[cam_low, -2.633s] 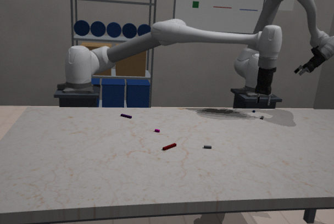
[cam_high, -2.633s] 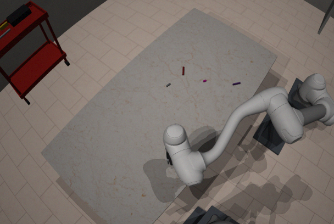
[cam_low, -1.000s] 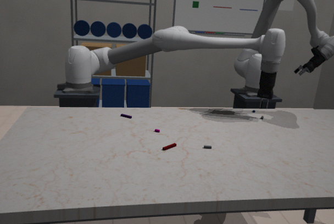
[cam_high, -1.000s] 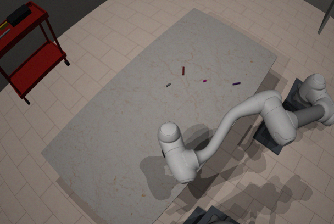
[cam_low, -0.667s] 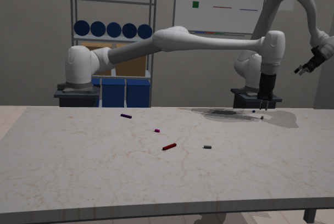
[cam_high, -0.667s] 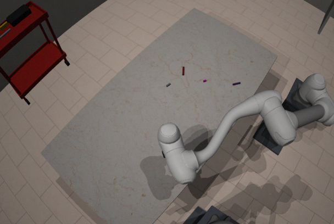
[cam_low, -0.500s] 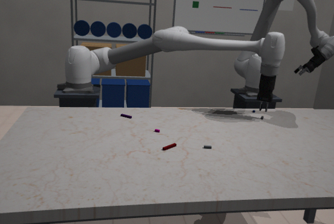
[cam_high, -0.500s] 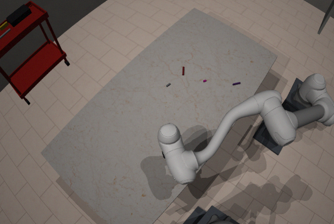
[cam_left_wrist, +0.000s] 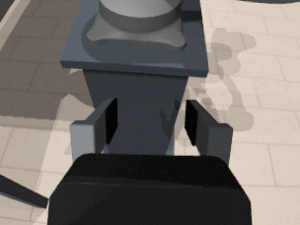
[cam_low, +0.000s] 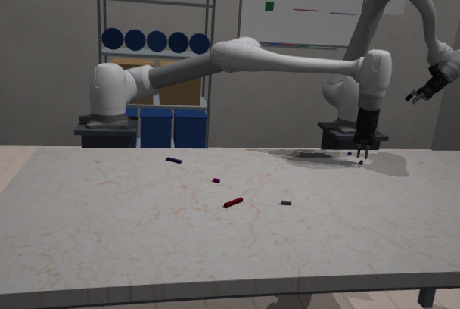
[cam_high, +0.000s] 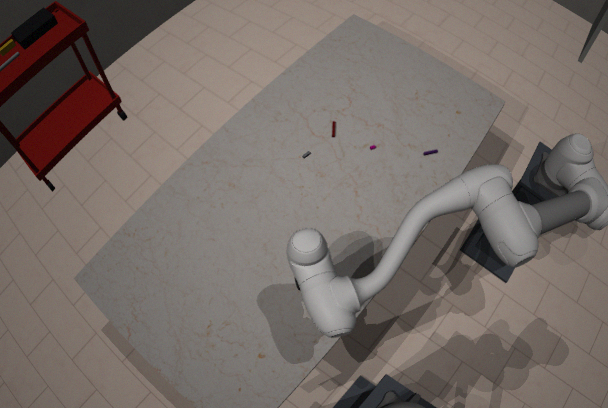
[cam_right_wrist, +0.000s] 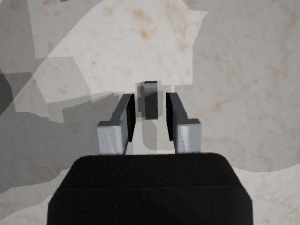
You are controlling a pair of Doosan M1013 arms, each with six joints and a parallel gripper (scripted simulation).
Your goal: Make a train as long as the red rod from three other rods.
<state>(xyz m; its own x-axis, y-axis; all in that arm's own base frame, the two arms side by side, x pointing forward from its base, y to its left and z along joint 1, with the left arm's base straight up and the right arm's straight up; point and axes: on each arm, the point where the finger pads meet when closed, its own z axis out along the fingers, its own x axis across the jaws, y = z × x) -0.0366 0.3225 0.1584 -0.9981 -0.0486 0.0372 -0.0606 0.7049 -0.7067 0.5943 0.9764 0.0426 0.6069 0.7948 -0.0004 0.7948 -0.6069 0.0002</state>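
Observation:
Now: the blue rod 110 mm behind my right hand and 40 mm below it. Also, from my right hand: magenta rod (190 mm ahead, 600 mm to the right, 40 mm below); purple rod (730 mm to the right, 40 mm below); red rod (360 mm ahead, 560 mm to the right, 40 mm below).

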